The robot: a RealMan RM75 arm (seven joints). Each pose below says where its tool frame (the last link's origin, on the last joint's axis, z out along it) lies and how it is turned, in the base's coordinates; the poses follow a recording.
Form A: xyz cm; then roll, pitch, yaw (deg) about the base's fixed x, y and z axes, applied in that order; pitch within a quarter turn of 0, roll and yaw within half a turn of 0.
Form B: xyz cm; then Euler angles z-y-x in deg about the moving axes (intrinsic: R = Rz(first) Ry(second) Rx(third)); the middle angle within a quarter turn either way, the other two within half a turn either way. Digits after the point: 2 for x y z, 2 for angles.
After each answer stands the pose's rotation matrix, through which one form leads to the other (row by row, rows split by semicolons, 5 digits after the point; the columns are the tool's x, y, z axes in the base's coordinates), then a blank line. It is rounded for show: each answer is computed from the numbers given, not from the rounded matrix.
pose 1, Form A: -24.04 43.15 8.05 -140.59 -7.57 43.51
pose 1, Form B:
-24.04 43.15 8.05 43.51 -7.57 -140.59
0.71893 0.59259 -0.36327; 0.68248 -0.50277 0.53051; 0.13174 -0.62933 -0.76589

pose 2, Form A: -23.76 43.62 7.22 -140.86 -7.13 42.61
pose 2, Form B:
-23.76 43.62 7.22 42.61 -7.13 -140.86
0.73029 0.58275 -0.35649; 0.67177 -0.51779 0.52974; 0.12412 -0.62634 -0.76961

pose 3, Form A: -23.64 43.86 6.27 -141.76 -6.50 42.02
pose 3, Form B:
-23.64 43.86 6.27 42.02 -6.50 -141.76
0.73814 0.57781 -0.34827; 0.66509 -0.53660 0.51935; 0.11320 -0.61498 -0.78038

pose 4, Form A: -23.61 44.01 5.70 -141.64 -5.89 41.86
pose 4, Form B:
-23.61 44.01 5.70 41.86 -5.89 -141.64
0.74085 0.57069 -0.35421; 0.66379 -0.54150 0.51591; 0.10262 -0.61732 -0.77999

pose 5, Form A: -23.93 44.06 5.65 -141.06 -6.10 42.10
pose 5, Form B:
-23.93 44.06 5.65 42.10 -6.10 -141.06
0.73777 0.57102 -0.36004; 0.66663 -0.53234 0.52175; 0.10626 -0.62495 -0.77340

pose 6, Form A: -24.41 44.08 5.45 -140.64 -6.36 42.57
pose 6, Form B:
-24.41 44.08 5.45 42.57 -6.36 -140.64
0.73192 0.57478 -0.36595; 0.67233 -0.52188 0.52499; 0.11078 -0.63029 -0.76842

